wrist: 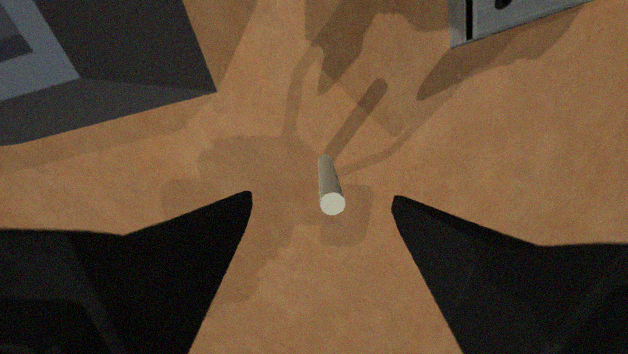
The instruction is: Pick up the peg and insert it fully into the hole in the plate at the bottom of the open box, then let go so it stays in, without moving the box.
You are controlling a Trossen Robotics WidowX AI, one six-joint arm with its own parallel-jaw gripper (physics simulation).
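Frame: origin at the arm's base, x ahead, y left, z up, level; centimetres.
Seen in the pictures: gripper, fingertip midpoint: [322, 200].
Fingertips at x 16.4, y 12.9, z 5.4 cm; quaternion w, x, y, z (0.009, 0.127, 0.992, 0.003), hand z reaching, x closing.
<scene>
Pixels of each thing's top centre, then the offset from my fingertips to it. "spot": a spot on its surface instead. Level surfaces: height alone.
- peg, top centre: [332, 204] dx -0.5, dy +0.1, dz +0.4 cm
- dark box, surface spot: [135, 45] spot: dx +7.1, dy -9.4, dz -1.1 cm
- tan tabletop, surface height: dz -7.6 cm
The peg [330, 185] is a thin pale grey rod that stands upright on the tabletop, its round top facing the camera, near the middle of the wrist view. My gripper [322, 200] is open, with one black finger on each side of the peg's image and a gap on both sides; nothing is held. How far the fingertips are above the peg's top is hard to tell. The dark box [135, 45] shows in part at the upper left, with its corner toward the peg. The plate and its hole do not show.
A grey metal object [525, 20] with a black slot line and a dark opening shows in part at the upper right edge. The tan tabletop [525, 150] carries shadows of the arm and the peg between the box and the metal object.
</scene>
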